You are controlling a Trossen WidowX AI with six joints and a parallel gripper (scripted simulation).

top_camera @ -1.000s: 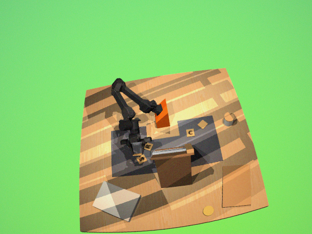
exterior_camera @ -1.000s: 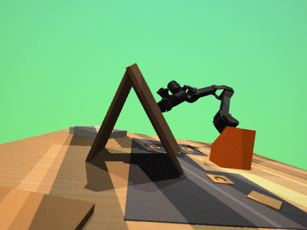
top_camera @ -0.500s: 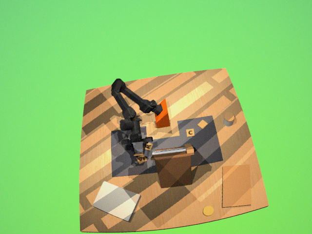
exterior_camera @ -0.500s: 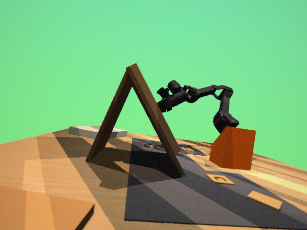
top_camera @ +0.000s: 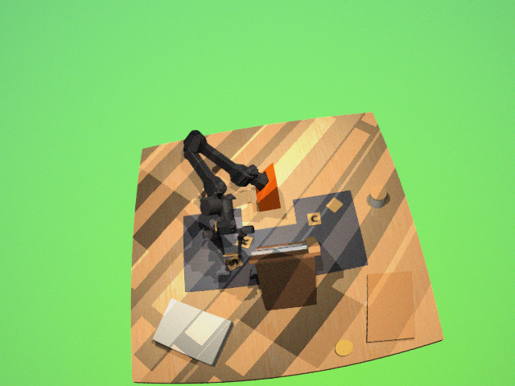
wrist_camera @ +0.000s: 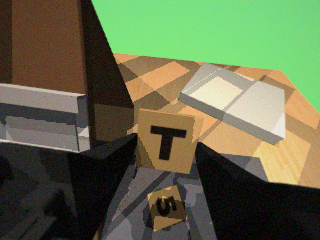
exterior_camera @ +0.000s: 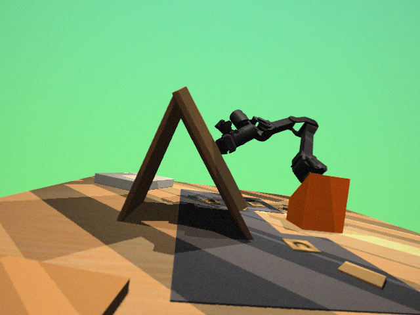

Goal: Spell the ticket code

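Now: gripper tip 20 mm past the white ticket, 200 mm to the right of it and 80 mm above it. Also, from my gripper tip: dark mat 140 mm behind, 170 mm to the left, 170 mm below; flat tan slab 350 mm ahead, 550 mm to the left, 160 mm below.
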